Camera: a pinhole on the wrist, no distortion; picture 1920 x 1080 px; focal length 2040.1 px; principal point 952.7 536.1 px. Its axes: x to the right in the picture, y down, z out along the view. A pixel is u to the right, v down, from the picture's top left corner.
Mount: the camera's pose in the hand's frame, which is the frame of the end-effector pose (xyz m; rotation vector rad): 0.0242 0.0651 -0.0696 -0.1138 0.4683 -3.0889
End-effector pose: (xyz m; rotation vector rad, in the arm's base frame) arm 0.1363 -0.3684 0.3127 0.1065 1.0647 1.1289
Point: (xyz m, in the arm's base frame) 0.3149 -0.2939 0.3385
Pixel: 955 962
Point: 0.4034 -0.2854 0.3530
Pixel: 996 991
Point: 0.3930 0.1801 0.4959
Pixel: outside the picture
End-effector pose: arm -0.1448 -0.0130 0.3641 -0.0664 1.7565 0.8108
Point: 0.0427 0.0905 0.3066
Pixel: 1137 574
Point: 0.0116 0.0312 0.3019
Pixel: 1189 973
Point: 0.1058 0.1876 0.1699
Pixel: 514 484
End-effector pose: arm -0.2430 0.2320 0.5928 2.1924 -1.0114 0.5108
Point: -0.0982 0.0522 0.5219
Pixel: 268 808
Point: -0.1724 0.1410 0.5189
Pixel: 877 959
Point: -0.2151 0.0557 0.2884
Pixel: 1555 520
